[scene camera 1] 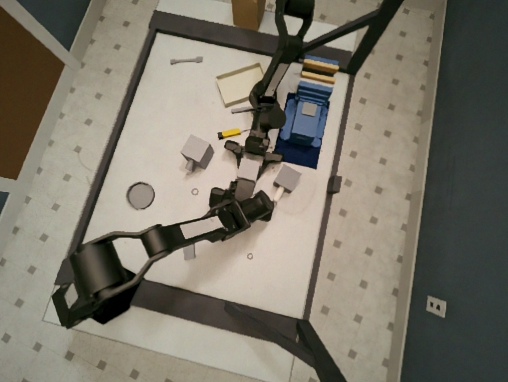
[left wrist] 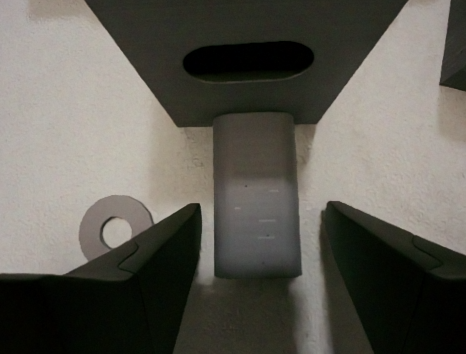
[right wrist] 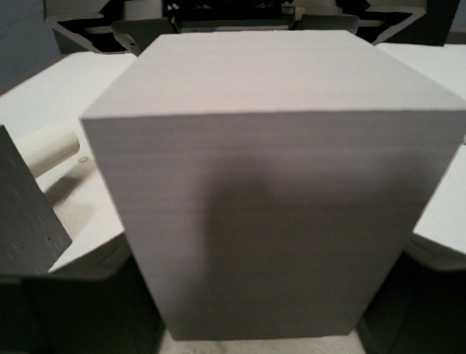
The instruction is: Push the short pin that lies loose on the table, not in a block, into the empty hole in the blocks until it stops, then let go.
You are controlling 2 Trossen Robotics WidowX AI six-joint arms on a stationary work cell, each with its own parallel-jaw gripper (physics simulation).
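Places are measured from the left arm's base along level axes (x ahead, y left, z up), in millimetres.
Pixels of known places: left gripper, fingertip midpoint: [left wrist: 263, 213]; right gripper, fingertip midpoint: [left wrist: 245, 67].
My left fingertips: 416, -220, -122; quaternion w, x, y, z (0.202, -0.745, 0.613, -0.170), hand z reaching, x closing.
Observation:
Behind a point stands the place of what it marks, as x, y, z.
A short grey pin [left wrist: 256, 195] {421, -216, -110} with rounded sides lies flat on the table, its far end at the lower edge of a grey block [left wrist: 250, 100] {451, -209, -101} [right wrist: 280, 210] {507, -196, -65} [scene camera 1: 249, 169] {479, -205, -46}. An empty oblong hole [left wrist: 248, 61] {457, -207, -89} in the block's face is above the pin in the left wrist view. My left gripper [left wrist: 263, 213] {416, -220, -122} [scene camera 1: 243, 191] {416, -220, -122} is open, one finger on each side of the pin with gaps between. My right gripper [right wrist: 267, 285] [scene camera 1: 251, 161] is shut on the block and stands over it. Whether the pin's far end touches the block cannot be told.
One grey block [scene camera 1: 196, 151] {460, -40, -36} with a pin stands at the left; another [scene camera 1: 288, 178] {509, -322, -66} [right wrist: 25, 210] {491, -286, -96} with a cream pin [scene camera 1: 278, 195] {452, -316, -89} [right wrist: 50, 147] {453, -305, -95} stands at the right. A washer [left wrist: 116, 226] lies beside the left finger. A yellow-handled tool [scene camera 1: 230, 133] {579, -87, -108} and a tray [scene camera 1: 240, 85] {760, -37, -122} lie farther up.

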